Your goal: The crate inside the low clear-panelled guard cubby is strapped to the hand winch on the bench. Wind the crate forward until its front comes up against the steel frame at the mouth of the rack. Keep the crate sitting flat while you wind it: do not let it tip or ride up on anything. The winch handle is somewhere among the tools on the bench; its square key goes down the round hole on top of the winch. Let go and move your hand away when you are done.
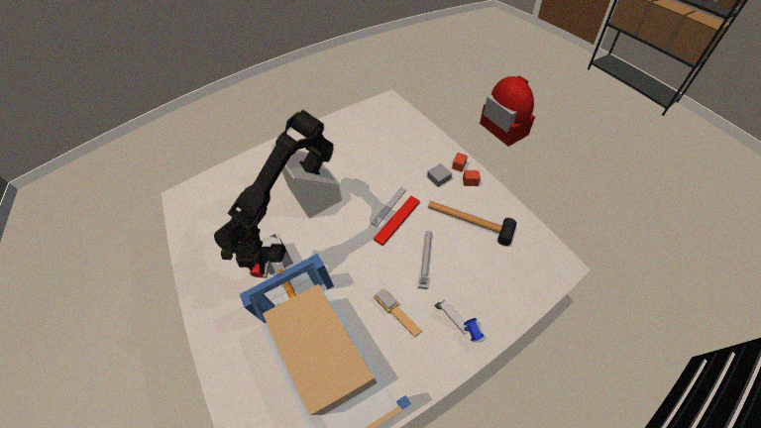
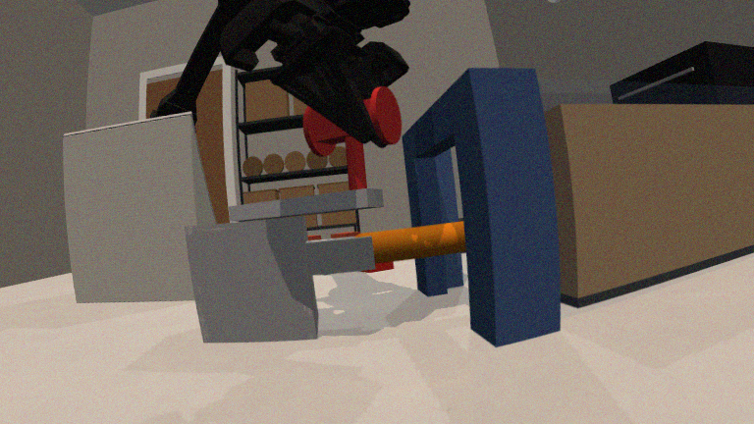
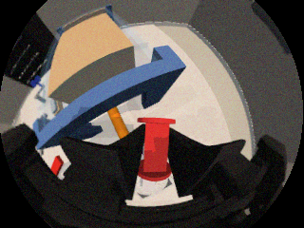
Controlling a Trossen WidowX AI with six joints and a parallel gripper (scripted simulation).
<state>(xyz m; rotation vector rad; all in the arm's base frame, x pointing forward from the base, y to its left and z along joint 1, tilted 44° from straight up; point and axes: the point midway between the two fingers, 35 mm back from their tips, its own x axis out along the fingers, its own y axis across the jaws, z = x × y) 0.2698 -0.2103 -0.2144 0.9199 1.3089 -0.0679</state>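
Right now the blue steel frame is 60 mm to the left of my gripper tip, 60 mm ahead of it and 30 mm below it. From my gripper tip the other things lie so: grey winch 120 mm behind, 100 mm below, 50 mm to the left; red knob 20 mm behind, 10 mm to the left; red-knobbed crank 50 mm behind, 30 mm to the left, 30 mm below.
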